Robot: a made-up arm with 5 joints.
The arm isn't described. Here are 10 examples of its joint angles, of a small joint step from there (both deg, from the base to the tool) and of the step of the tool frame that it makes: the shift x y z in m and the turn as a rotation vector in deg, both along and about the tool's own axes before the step.
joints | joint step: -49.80 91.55 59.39 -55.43 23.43 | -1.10 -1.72 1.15 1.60 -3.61
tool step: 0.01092 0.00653 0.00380 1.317 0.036 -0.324
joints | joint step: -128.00 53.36 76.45 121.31 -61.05 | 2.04 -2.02 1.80 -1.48 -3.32
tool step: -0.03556 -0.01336 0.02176 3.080 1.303 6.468
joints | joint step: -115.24 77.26 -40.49 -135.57 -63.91 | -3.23 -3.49 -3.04 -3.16 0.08
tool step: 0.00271 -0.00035 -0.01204 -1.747 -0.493 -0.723
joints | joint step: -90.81 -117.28 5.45 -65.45 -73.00 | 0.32 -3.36 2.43 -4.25 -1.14
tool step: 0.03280 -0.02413 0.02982 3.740 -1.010 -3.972
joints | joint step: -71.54 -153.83 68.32 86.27 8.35 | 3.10 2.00 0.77 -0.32 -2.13
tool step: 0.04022 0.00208 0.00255 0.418 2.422 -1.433
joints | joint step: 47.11 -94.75 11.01 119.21 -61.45 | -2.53 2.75 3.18 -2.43 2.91
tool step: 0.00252 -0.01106 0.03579 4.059 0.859 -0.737
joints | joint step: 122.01 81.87 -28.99 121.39 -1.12 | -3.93 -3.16 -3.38 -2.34 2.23
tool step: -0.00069 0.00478 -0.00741 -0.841 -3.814 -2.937
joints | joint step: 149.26 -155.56 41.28 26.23 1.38 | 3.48 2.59 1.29 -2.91 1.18
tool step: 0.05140 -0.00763 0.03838 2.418 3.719 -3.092
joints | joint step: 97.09 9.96 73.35 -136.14 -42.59 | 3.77 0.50 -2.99 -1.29 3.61
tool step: 0.01088 0.02187 -0.04630 -5.619 -0.888 -3.164
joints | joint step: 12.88 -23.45 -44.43 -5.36 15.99 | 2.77 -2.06 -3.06 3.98 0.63
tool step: -0.02826 -0.02356 0.00656 2.521 -3.777 1.380
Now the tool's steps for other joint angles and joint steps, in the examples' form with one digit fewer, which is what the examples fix.
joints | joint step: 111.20 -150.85 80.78 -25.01 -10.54 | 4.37 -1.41 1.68 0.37 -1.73
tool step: 0.0240 -0.0132 0.0347 2.27 2.94 0.06
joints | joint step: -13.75 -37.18 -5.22 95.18 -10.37 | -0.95 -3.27 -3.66 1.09 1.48
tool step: -0.0010 0.0116 -0.0257 -2.72 -2.22 -1.66
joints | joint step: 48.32 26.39 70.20 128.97 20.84 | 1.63 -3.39 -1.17 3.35 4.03
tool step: -0.0218 -0.0052 -0.0031 0.93 -4.88 -2.47
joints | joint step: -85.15 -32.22 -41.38 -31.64 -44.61 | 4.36 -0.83 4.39 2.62 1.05
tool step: 0.0213 0.0250 -0.0502 -6.21 1.60 -1.12
